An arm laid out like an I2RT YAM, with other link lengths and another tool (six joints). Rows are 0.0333 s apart.
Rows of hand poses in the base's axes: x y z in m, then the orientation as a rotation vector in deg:
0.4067, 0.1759, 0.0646, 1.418, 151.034, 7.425
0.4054, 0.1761, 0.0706, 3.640, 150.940, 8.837
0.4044, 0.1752, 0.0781, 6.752, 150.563, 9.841
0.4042, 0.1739, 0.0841, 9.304, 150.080, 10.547
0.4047, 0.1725, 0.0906, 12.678, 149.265, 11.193
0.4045, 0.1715, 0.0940, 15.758, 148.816, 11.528
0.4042, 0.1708, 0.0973, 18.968, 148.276, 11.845
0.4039, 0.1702, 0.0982, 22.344, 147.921, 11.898
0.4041, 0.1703, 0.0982, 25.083, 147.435, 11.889
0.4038, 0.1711, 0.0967, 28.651, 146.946, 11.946
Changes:
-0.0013, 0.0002, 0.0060, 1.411, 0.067, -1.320
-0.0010, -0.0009, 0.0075, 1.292, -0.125, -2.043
-0.0002, -0.0013, 0.0060, 0.982, -0.235, -1.713
0.0005, -0.0014, 0.0065, 1.102, -0.431, -2.341
-0.0002, -0.0010, 0.0034, 0.836, -0.045, -2.153
-0.0003, -0.0007, 0.0033, 0.853, -0.062, -2.258
-0.0003, -0.0006, 0.0009, 0.715, 0.212, -2.393
0.0002, 0.0001, 0.0000, 0.537, 0.026, -1.981
-0.0003, 0.0008, -0.0015, 0.770, 0.232, -2.534

